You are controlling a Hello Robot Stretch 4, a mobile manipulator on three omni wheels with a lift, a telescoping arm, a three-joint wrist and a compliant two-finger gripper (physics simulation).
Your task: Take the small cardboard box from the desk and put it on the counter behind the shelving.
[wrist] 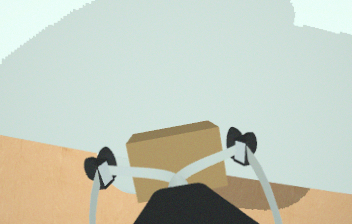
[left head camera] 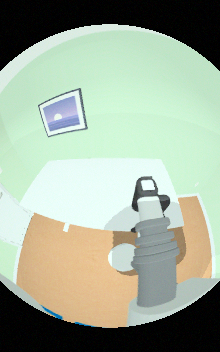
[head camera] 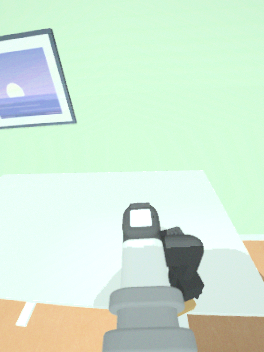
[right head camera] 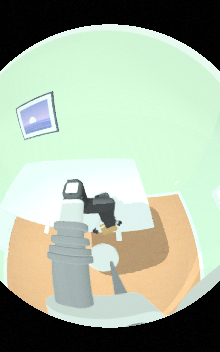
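Where they show: gripper, between the fingertips: (wrist: 171,149); robot's base, origin of its link: (left head camera: 123,256) (right head camera: 103,256).
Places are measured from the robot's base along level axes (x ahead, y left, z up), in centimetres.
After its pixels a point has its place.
The small cardboard box (head camera: 187,307) @(x 21.7, y -11.6, z 97.2 cm) (right head camera: 109,230) @(x 21.2, y -9.8, z 97.1 cm) (wrist: 172,150) @(x 25.2, y -8.5, z 97.2 cm) is at the front edge of the white desk (head camera: 60,225) @(x 55.9, y 39.5, z 92.3 cm) (left head camera: 100,185) @(x 59.4, y 21.4, z 92.2 cm) (right head camera: 30,187) @(x 59.7, y 65.9, z 92.2 cm) (wrist: 150,60) @(x 34.0, y -5.1, z 92.2 cm). In the wrist view it looks slightly turned, with its broad tan face towards the camera. My gripper (right head camera: 107,227) @(x 24.1, y -8.7, z 92.9 cm) (wrist: 171,149) @(x 24.1, y -8.7, z 92.9 cm) is open, with one fingertip to each side of the box. Gaps show between the box and both fingertips. The finger bands cover part of the box's lower face. In the head view the arm and wrist hide most of the box. The counter and the shelving do not show.
A framed picture (head camera: 32,95) @(x 105.7, y 56.9, z 144.7 cm) (left head camera: 62,114) @(x 105.8, y 59.4, z 148.3 cm) (right head camera: 37,116) @(x 105.7, y 57.5, z 149.3 cm) hangs on the green wall behind the desk. A pale round disc (left head camera: 121,257) @(x -0.3, y 3.1, z 18.7 cm) (right head camera: 102,258) @(x -1.6, y 0.0, z 18.7 cm) is below the desk's front edge, over the wooden floor (left head camera: 70,270) @(x -34.9, y 78.1, z -2.8 cm) (right head camera: 35,260) @(x -24.2, y 117.0, z -2.7 cm). A white panel (left head camera: 12,220) @(x 12.1, y 199.3, z 40.7 cm) is at the left.
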